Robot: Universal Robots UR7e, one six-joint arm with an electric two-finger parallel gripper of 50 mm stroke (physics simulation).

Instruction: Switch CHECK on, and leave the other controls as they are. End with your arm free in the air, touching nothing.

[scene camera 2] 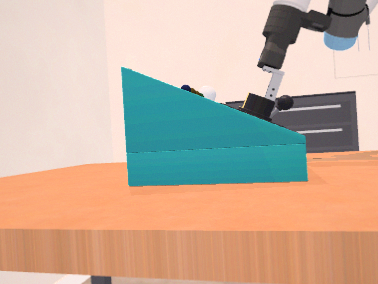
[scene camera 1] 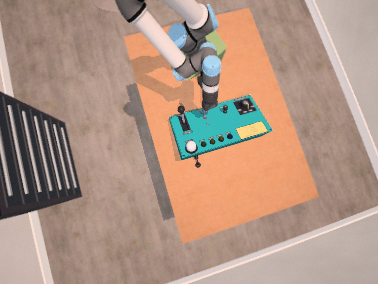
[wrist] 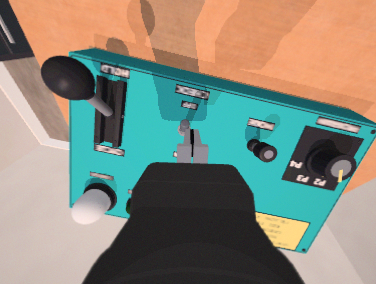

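Note:
The CHECK switch is a small grey toggle on the sloped teal panel. In the wrist view it stands between its OFF label and ON label, nearer OFF; the ON label is mostly hidden by the fingers. My gripper is shut and empty. Its fingertips are low over the panel, right beside the toggle on its ON side. I cannot tell whether they touch it. In scene camera 2 a black rotary knob partly hides the place behind the fingertips.
The ball-topped HOLD lever stands on one side of the toggle, the MODE knob and rotary PROGRAM knob on the other. A white dome and several coloured buttons sit on the panel.

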